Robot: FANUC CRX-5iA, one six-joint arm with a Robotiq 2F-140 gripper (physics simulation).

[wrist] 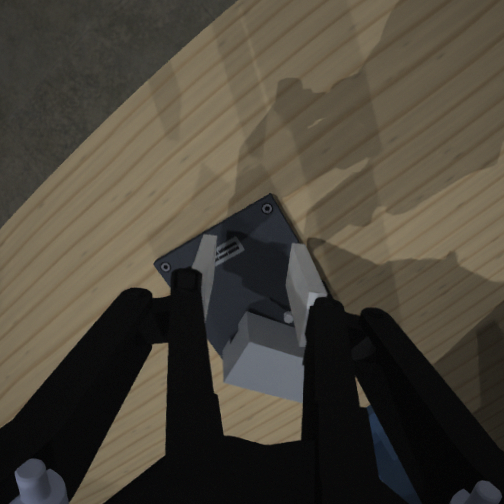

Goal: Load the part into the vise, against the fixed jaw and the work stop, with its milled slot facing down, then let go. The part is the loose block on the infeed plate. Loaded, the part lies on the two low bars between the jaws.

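The part (265, 357) is a grey block lying at the near edge of the dark infeed plate (250, 250), which has screws at its corners. A darker recess shows at the far end of the block's upper side. My gripper (252, 280) is open above the plate. Its two black fingers with grey pads straddle the block. The right pad (300, 290) lies close along the block's right side. A gap shows between the left pad (205, 272) and the block. The vise is not in view.
The plate lies on a wooden table top (375, 125) that carries the arm's shadows. The table edge runs diagonally at the upper left, with dark floor (75, 75) beyond. A small grey pin (288, 316) stands by the block. A bluish strip (387, 452) shows lower right.
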